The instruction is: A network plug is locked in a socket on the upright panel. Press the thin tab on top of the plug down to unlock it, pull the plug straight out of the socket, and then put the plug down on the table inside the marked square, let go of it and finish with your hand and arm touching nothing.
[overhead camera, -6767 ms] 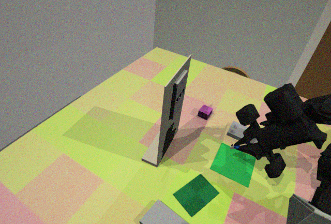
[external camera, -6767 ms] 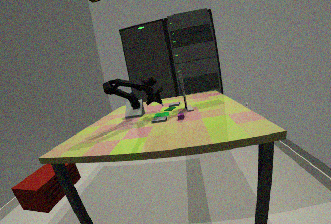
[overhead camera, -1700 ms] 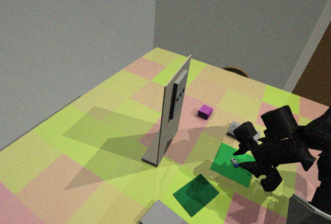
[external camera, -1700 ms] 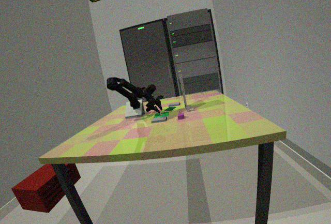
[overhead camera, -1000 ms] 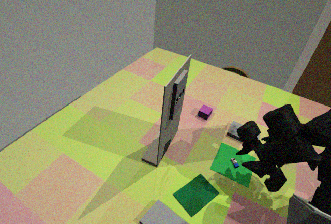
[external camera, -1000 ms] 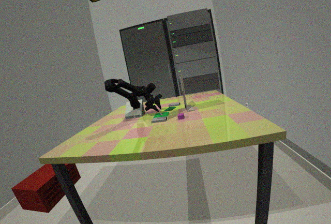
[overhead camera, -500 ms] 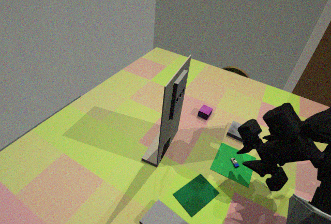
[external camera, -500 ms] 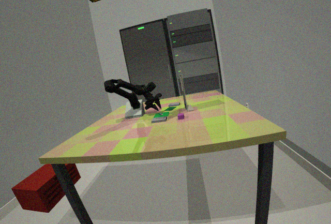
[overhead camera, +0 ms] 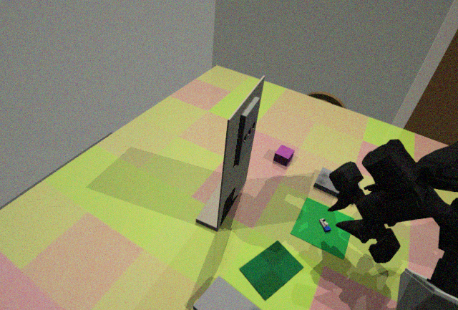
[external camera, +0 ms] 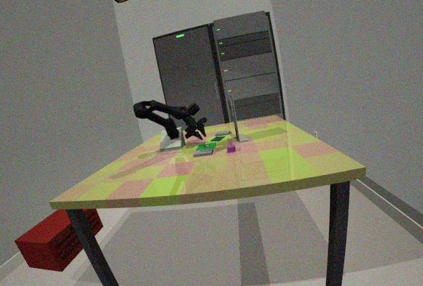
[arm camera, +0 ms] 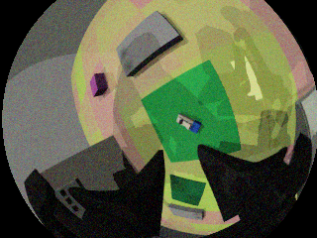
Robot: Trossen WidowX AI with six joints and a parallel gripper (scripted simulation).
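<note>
The bright green marked square lies 1 cm ahead of my gripper tip, 1 cm to the right of it and 5 cm below it. The rest, counted from my gripper tip: upright grey panel 22 cm ahead, 2 cm to the left, 8 cm above.
</note>
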